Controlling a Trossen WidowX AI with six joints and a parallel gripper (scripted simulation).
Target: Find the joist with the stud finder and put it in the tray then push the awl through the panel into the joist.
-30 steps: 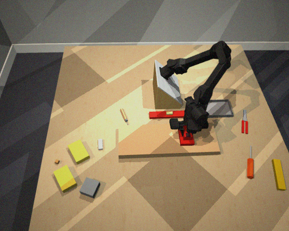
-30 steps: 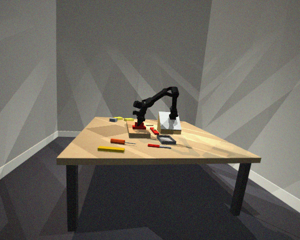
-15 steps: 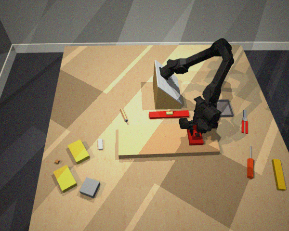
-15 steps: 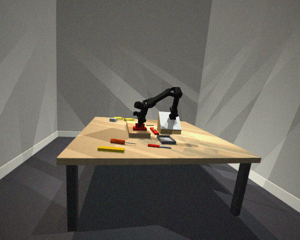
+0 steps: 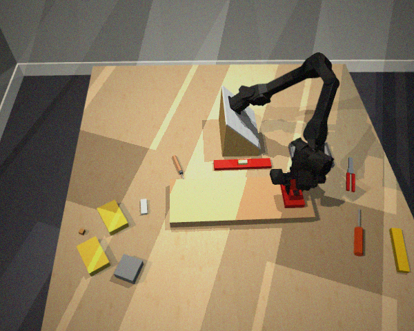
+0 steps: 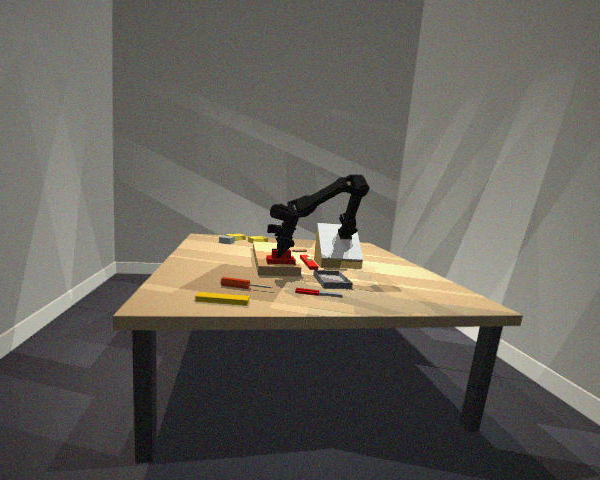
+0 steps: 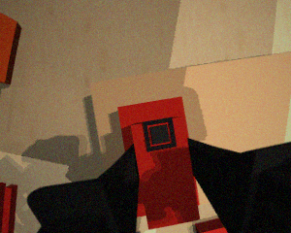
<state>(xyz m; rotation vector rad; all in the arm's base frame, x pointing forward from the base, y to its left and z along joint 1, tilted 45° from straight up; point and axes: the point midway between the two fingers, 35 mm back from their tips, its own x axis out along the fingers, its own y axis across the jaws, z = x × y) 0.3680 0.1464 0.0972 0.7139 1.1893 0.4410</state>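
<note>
My gripper tip is now 210 mm past the grey tray, 140 mm to the right of it and 50 mm above it. From my gripper tip the other things lie so: red stud finder: 20 mm above; square indicator: 10 mm ahead, 30 mm above; red level: 190 mm behind, 150 mm to the right, 50 mm below.
</note>
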